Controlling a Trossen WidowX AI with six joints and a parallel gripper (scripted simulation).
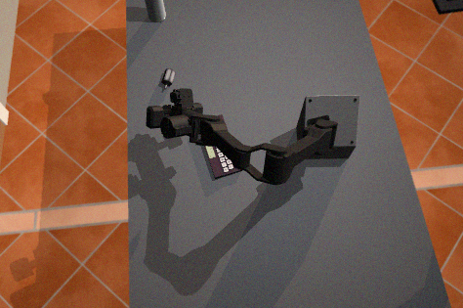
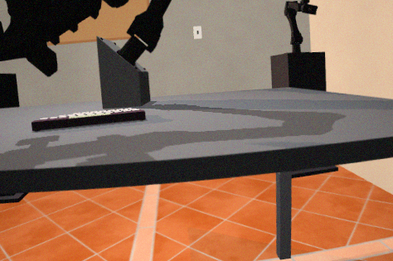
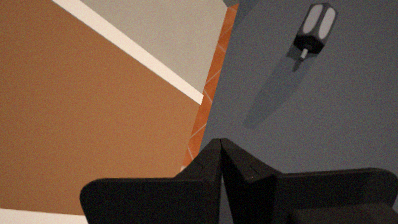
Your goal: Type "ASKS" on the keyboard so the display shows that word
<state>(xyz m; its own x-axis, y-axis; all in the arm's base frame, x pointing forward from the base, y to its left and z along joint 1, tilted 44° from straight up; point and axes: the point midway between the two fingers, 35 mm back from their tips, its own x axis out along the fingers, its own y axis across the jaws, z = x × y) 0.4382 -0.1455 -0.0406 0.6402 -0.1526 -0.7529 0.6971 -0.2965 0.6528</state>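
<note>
Now: hand 13 cm past the left-arrow key, 1 cm to the left of it and 13 cm above it.
</note>
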